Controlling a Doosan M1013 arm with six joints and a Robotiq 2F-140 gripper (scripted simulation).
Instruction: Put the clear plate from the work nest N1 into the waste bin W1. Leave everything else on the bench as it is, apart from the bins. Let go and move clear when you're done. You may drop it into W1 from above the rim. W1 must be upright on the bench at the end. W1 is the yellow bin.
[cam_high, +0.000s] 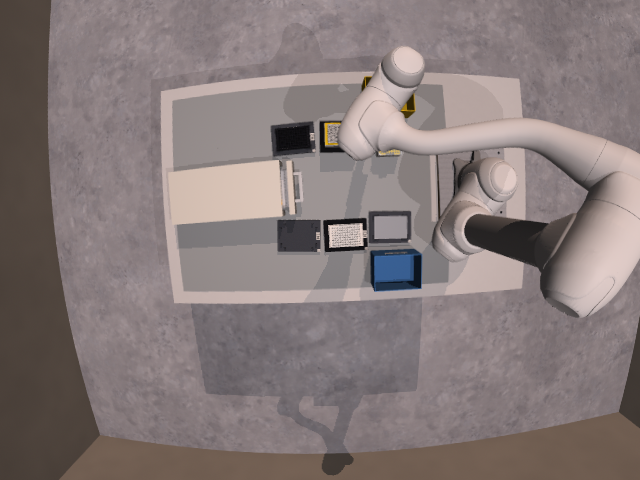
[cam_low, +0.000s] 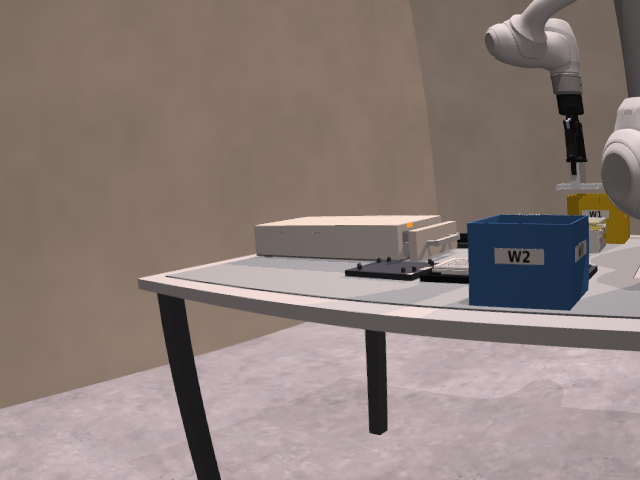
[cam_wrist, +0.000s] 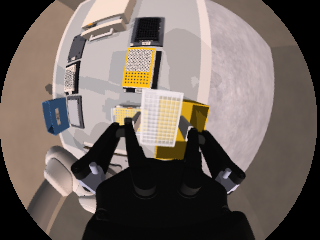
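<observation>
Now: hand 4 cm past the yellow bin W1, 7 cm to the left of it and 13 cm above it. Also, from my hand: yellow rack (12 cm ahead, 8 cm to the left, 11 cm below); clear plate (2 cm below); black plate (31 cm ahead, 9 cm to the left, 15 cm below).
</observation>
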